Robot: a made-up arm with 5 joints.
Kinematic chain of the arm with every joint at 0, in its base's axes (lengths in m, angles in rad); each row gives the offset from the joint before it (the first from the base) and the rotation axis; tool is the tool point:
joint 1: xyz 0 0 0.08 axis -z
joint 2: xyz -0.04 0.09 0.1 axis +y
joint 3: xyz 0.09 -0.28 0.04 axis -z
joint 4: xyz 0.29 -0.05 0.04 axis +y
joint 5: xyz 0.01 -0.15 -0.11 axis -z
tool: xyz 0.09 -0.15 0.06
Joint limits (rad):
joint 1: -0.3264..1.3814
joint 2: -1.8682..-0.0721
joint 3: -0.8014..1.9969
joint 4: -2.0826..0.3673
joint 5: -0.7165..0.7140
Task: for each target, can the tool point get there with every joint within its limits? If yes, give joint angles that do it. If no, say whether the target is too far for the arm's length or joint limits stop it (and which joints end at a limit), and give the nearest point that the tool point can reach.
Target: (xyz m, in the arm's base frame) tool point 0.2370 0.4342 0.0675
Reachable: no: joint limits stop it (at a limit: joint 1, joint 2, joint 3, joint 5) | nearest point 0.5258 0.1225 0.1926 | short by 0.443 m
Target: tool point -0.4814 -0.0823 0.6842
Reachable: yes | joints 1.2141 -1.3478 -0.2060 -1.7930 0.1783
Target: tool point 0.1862 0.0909 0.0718
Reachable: no: joint limits stop it (at a limit: joint 1, joint 2, joint 3, joint 4, joint 5) | nearest point 0.5256 0.1219 0.1916 | short by 0.361 m
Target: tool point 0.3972 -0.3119 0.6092
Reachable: yes | joints -0.1023 -0.4547 -0.3449 -1.2887 -0.3707
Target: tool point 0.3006 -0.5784 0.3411
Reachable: yes | joints 0.4548 -0.2326 -0.2412 0.0226 -0.3478
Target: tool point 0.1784 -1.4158 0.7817
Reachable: no: too far | nearest point 0.0667 -0.7014 0.4790 | short by 0.784 m
